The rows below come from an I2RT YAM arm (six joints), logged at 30 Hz.
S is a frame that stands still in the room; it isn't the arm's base.
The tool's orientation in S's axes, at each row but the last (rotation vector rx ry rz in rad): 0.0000 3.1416 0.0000; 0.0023 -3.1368 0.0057; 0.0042 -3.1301 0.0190; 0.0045 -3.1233 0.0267; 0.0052 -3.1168 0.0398; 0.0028 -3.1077 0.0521; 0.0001 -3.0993 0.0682; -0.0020 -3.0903 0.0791; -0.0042 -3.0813 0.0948; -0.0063 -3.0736 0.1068; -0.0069 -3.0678 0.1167; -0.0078 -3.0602 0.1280; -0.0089 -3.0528 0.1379
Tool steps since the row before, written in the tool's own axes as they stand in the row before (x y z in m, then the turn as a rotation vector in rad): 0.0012 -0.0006 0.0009 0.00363 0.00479 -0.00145; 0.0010 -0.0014 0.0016 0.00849 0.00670 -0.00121; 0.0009 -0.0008 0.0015 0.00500 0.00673 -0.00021; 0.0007 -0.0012 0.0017 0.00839 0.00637 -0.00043; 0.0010 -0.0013 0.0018 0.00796 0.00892 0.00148; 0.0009 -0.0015 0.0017 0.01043 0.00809 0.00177; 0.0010 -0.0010 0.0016 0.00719 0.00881 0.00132; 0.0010 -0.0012 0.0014 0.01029 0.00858 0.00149; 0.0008 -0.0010 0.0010 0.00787 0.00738 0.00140; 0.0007 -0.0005 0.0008 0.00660 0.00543 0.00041; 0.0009 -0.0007 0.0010 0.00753 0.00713 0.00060; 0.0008 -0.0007 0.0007 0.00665 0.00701 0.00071; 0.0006 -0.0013 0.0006 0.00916 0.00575 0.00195
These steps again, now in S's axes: -0.0012 -0.0006 -0.0009 -0.00363 0.00479 0.00145; -0.0010 -0.0014 -0.0016 -0.00849 0.00669 0.00123; -0.0009 -0.0008 -0.0015 -0.00502 0.00672 0.00019; -0.0007 -0.0012 -0.0017 -0.00840 0.00635 0.00047; -0.0010 -0.0013 -0.0017 -0.00803 0.00886 -0.00151; -0.0010 -0.0016 -0.0016 -0.01050 0.00801 -0.00169; -0.0011 -0.0011 -0.0015 -0.00725 0.00875 -0.00141; -0.0011 -0.0013 -0.0013 -0.01035 0.00852 -0.00141; -0.0009 -0.0011 -0.0009 -0.00793 0.00732 -0.00139; -0.0008 -0.0005 -0.0007 -0.00660 0.00543 -0.00035; -0.0010 -0.0008 -0.0009 -0.00754 0.00712 -0.00060; -0.0009 -0.0007 -0.0006 -0.00667 0.00698 -0.00077; -0.0007 -0.0013 -0.0004 -0.00928 0.00564 -0.00167
